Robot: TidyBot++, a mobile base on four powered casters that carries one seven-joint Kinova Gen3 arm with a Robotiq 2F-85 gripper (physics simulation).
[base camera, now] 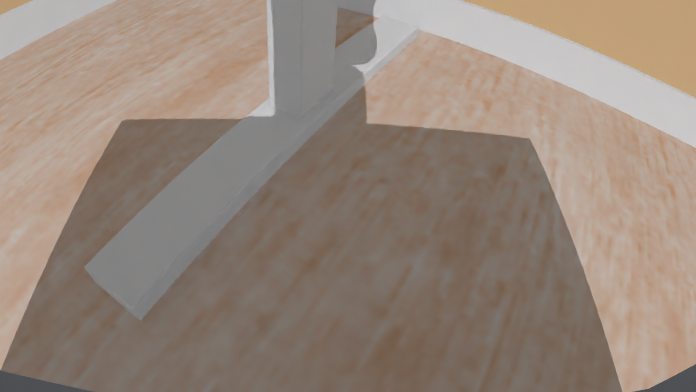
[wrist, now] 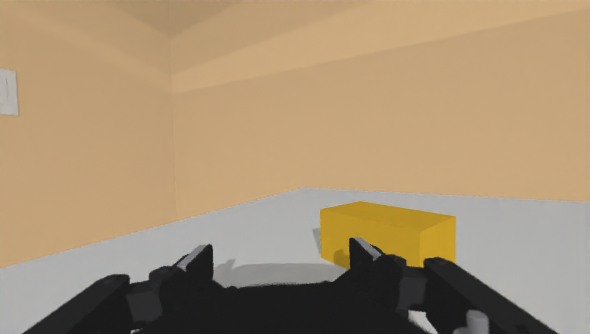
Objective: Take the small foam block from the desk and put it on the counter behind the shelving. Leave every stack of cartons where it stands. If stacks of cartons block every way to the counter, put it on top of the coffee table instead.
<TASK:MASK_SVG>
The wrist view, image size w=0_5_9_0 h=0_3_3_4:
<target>my gripper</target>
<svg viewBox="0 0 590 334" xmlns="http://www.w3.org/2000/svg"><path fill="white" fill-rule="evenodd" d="M559 333L449 260L439 257L424 259L424 268L407 266L406 259L393 254L386 255L378 247L367 243L362 237L355 237L349 239L350 269L333 282L267 284L240 288L230 286L224 288L213 280L212 245L199 245L172 266L163 266L150 272L149 280L130 284L129 275L113 274L94 282L22 334L131 334L133 330L136 331L132 334L430 334L408 319L408 310L426 312L426 318L438 334Z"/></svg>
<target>yellow foam block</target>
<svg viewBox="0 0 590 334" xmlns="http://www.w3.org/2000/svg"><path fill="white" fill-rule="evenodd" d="M320 209L321 258L343 268L350 269L349 239L355 237L362 237L367 243L378 247L386 255L393 254L406 259L407 266L424 268L424 259L434 257L443 258L455 263L456 216L362 201Z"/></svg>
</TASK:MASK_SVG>
